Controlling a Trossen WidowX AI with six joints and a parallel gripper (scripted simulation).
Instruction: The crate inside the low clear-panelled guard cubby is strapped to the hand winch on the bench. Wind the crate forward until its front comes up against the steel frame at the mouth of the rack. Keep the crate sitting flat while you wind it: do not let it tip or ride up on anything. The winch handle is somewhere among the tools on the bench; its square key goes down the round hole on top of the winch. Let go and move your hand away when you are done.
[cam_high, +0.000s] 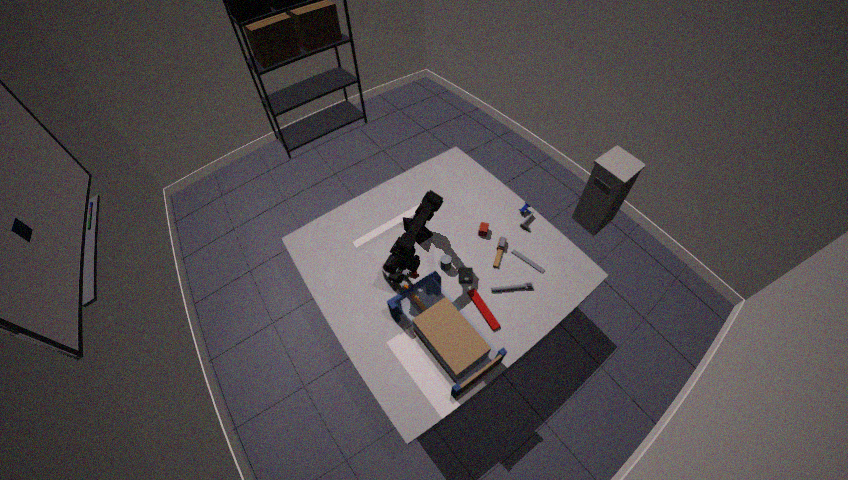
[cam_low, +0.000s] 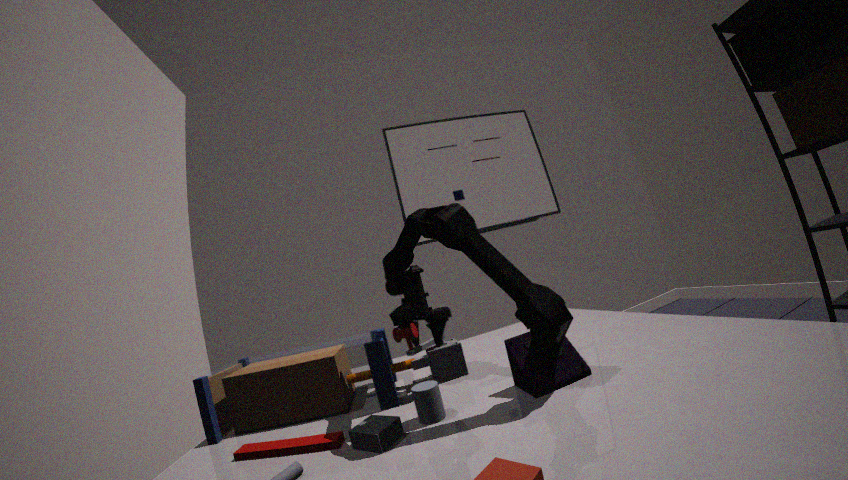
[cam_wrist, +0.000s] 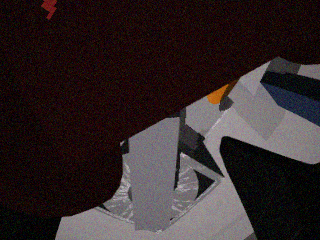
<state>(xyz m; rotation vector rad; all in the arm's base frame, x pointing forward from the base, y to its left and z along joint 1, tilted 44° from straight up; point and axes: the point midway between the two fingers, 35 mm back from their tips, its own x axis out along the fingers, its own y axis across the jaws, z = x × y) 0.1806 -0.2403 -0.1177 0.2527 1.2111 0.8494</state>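
My gripper tip is now 1 cm short of the winch handle with red knob, 1 cm to the right of it and 2 cm below it. From my gripper tip the other things lie so: grey block 19 cm ahead, 23 cm to the left, 8 cm below; blue frame 11 cm ahead, 4 cm to the right, 1 cm above; grey winch 6 cm behind, 3 cm to the right, 7 cm below.
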